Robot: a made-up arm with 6 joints. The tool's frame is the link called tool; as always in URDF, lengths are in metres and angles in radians. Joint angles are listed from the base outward. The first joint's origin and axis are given. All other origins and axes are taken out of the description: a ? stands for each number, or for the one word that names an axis. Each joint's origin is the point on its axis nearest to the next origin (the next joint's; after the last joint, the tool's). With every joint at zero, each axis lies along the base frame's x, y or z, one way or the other. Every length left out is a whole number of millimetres.
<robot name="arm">
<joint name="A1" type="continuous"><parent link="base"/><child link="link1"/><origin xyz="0.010 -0.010 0.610"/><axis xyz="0 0 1"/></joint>
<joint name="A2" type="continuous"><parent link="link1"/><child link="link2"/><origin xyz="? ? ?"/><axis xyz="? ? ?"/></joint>
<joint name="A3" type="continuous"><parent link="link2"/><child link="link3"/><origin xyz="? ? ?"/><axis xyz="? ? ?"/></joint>
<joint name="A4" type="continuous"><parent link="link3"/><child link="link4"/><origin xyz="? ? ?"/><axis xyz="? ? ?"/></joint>
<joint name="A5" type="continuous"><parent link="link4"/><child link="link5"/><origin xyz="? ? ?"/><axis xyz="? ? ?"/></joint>
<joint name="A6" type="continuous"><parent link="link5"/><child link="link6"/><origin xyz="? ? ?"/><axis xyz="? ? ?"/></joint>
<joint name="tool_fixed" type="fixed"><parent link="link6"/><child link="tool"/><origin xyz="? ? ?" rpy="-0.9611 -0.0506 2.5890"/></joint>
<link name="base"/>
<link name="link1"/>
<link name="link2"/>
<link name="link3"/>
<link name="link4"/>
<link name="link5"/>
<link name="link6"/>
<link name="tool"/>
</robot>
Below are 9 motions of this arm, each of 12 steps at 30 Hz.
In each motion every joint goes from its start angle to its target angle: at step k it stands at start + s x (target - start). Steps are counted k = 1, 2, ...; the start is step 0. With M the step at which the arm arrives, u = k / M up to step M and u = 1 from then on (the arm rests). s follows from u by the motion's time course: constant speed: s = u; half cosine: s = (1 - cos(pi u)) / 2; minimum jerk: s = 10 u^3 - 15 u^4 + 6 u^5.
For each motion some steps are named. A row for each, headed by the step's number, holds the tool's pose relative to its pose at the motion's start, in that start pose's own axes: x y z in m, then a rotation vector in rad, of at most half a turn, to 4 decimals.
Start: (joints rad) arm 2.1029 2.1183 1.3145 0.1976 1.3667 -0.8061
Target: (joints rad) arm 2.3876 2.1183 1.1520 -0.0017 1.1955 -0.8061
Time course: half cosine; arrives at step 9
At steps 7, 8, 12:
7: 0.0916 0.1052 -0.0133 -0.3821 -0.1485 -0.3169
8: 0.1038 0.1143 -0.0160 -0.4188 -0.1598 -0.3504
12: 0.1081 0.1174 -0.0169 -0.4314 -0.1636 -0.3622

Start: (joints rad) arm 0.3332 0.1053 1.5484 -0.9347 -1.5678 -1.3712
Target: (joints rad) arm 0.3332 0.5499 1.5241 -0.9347 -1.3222 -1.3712
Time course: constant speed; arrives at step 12
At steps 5, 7, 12:
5: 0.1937 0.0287 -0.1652 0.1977 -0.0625 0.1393
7: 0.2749 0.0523 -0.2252 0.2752 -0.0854 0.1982
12: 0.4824 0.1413 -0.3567 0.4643 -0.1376 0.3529

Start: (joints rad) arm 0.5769 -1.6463 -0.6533 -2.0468 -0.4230 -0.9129
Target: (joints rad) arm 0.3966 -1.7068 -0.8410 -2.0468 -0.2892 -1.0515
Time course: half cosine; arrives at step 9
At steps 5, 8, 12:
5: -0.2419 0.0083 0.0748 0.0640 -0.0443 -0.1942
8: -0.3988 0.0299 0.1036 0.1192 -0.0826 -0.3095
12: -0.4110 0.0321 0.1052 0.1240 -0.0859 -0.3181

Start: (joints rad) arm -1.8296 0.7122 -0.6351 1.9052 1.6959 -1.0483
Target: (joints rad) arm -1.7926 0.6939 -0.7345 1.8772 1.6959 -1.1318
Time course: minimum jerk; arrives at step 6
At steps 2, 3, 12:
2: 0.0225 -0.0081 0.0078 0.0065 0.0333 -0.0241
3: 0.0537 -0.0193 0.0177 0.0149 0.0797 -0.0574
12: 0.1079 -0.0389 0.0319 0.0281 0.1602 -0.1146

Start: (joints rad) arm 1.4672 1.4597 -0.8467 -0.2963 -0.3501 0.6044
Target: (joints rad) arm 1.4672 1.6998 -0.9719 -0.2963 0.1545 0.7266
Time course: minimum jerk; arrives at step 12
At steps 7, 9, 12:
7: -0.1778 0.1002 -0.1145 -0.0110 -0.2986 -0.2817
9: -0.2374 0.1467 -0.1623 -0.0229 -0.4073 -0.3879
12: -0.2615 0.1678 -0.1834 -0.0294 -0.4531 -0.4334

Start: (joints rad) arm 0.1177 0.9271 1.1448 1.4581 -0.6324 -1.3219
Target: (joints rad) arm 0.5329 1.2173 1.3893 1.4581 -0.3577 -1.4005
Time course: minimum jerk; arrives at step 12
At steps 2, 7, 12:
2: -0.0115 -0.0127 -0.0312 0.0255 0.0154 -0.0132
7: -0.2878 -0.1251 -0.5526 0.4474 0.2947 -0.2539
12: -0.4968 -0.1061 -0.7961 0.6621 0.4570 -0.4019

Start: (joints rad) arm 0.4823 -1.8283 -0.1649 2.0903 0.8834 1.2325
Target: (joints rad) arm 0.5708 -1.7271 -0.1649 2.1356 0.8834 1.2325
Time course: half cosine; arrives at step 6
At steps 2, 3, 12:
2: 0.0394 0.0349 -0.0327 0.0153 0.0073 0.0278
3: 0.0772 0.0712 -0.0661 0.0313 0.0146 0.0554
12: 0.1480 0.1477 -0.1345 0.0654 0.0291 0.1099

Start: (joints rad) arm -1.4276 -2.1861 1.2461 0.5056 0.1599 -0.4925
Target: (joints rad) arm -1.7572 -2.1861 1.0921 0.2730 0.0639 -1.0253
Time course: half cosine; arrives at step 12
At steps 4, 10, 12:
4: 0.0994 -0.0476 -0.0844 -0.0098 0.2423 -0.0874
10: 0.3389 -0.1572 -0.3695 -0.0920 0.9002 -0.2843
12: 0.3594 -0.1659 -0.4013 -0.1051 0.9638 -0.3002

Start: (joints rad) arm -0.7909 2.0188 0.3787 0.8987 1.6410 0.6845
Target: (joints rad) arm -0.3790 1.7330 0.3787 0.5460 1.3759 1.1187
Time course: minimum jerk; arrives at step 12
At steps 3, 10, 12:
3: -0.0130 -0.0476 -0.0395 -0.0648 0.0108 0.0340
10: -0.2206 -0.5118 -0.3033 -0.4492 0.2549 0.3271
12: -0.2333 -0.5328 -0.3111 -0.4582 0.2700 0.3382

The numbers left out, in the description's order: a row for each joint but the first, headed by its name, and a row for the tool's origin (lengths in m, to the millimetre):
A2: xyz -0.030 0.050 0.000, axis 0 1 0
A3: xyz 0.020 0.000 0.850, axis 0 1 0
A4: xyz 0.000 0.000 0.890, axis 0 0 1
A5: xyz -0.010 0.000 0.000, axis 0 1 0
A6: xyz -0.010 0.000 0.190, axis 0 0 1
tool: xyz -0.010 0.010 0.000

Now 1 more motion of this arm.
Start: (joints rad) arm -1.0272 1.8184 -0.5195 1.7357 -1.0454 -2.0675
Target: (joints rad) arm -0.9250 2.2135 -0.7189 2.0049 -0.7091 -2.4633
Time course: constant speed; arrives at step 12
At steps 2, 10, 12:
2: -0.0536 -0.0214 -0.0781 0.0807 0.0780 -0.0178
10: -0.2940 -0.0534 -0.3713 0.3769 0.3857 -0.0375
12: -0.3593 -0.0487 -0.4375 0.4435 0.4599 -0.0299

